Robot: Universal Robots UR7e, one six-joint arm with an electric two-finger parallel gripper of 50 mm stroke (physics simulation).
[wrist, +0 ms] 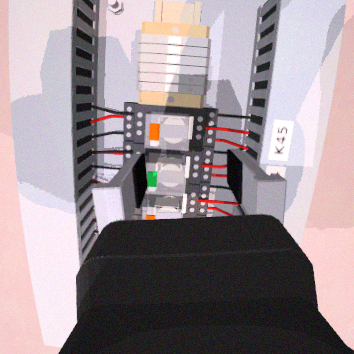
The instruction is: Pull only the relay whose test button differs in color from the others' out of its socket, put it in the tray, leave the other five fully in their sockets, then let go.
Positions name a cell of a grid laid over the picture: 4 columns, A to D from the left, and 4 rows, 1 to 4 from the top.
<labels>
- my gripper: C2
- relay: B3
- relay: B2
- white panel: C1
</labels>
